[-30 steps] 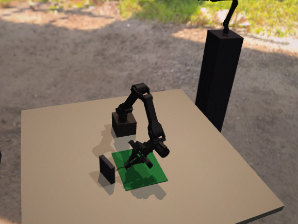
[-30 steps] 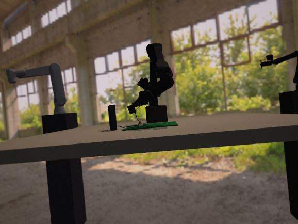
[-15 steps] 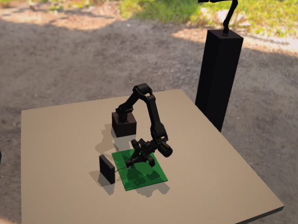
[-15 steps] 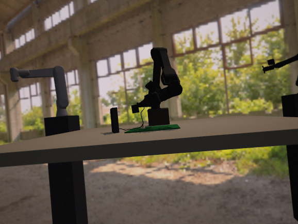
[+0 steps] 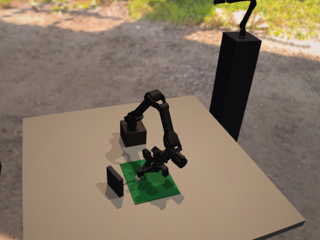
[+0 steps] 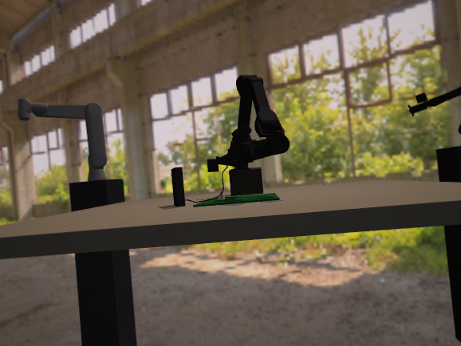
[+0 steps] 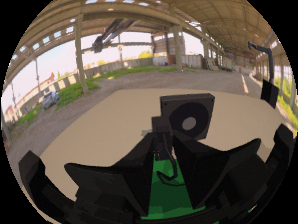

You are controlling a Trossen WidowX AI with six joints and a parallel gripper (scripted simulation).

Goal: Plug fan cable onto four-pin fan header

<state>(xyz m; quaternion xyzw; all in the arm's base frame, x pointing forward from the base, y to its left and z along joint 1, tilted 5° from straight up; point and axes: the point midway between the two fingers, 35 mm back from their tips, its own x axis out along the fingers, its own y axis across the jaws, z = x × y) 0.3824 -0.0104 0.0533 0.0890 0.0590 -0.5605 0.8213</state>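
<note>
The pale header key is 11 cm below my gripper tip, 7 cm behind it and 1 cm to the right of it. From my gripper tip the other things lie so: pale fan header 13 cm below, 7 cm behind; black fan 12 cm to the right, 7 cm below, 3 cm behind; black plug 1 cm to the right, 1 cm below.
</note>
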